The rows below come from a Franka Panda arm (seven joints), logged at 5 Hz.
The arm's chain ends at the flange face. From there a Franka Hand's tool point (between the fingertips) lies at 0.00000 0.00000 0.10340 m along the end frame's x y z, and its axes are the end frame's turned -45 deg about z.
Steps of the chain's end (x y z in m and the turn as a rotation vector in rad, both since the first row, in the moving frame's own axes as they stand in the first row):
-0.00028 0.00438 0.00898 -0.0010 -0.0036 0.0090
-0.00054 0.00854 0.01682 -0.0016 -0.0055 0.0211
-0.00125 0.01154 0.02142 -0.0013 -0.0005 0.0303
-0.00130 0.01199 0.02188 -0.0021 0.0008 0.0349
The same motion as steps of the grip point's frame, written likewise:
-0.00363 0.00271 0.00898 0.0018 -0.0033 0.0090
-0.00694 0.00537 0.01682 0.0028 -0.0050 0.0211
-0.00918 0.00733 0.02142 -0.0006 -0.0013 0.0303
-0.00950 0.00777 0.02188 -0.0021 -0.0009 0.0349

